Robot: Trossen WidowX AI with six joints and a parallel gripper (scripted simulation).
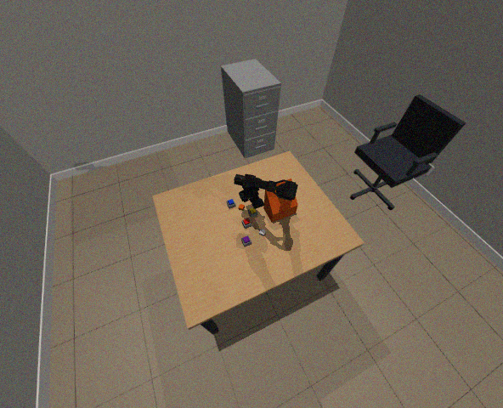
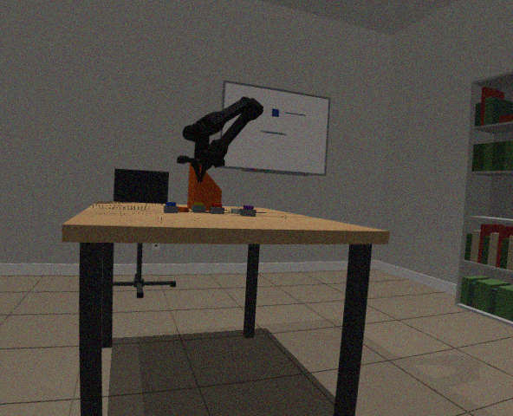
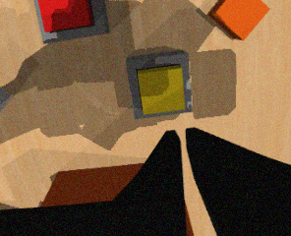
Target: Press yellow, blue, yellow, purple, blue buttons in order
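My gripper tip is 17 cm to the right of the purple button, 13 cm short of it and 9 cm above it. The rest, counted from my gripper tip: red button: 9 cm below, 7 cm ahead, 6 cm to the left; small orange block: 11 cm below, 7 cm to the right, 5 cm ahead; yellow button: 9 cm below.
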